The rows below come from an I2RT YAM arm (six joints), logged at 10 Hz.
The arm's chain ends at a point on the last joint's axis. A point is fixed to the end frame.
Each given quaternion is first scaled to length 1.
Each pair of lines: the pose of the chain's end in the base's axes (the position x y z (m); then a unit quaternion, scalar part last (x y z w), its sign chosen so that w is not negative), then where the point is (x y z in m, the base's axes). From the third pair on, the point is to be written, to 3 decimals.
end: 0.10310 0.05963 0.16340 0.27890 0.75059 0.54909 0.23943
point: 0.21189 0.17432 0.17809
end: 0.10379 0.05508 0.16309 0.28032 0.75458 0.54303 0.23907
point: 0.21296 0.16968 0.17553
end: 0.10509 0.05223 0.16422 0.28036 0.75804 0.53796 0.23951
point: 0.214 0.167 0.175
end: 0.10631 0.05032 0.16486 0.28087 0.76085 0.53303 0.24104
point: 0.216 0.165 0.174
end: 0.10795 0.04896 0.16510 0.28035 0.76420 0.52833 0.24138
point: 0.218 0.163 0.173
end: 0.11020 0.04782 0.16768 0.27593 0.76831 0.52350 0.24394
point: 0.219 0.163 0.174
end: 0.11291 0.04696 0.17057 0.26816 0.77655 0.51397 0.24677
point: 0.221 0.163 0.174
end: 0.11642 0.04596 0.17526 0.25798 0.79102 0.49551 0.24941
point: 0.223 0.163 0.172
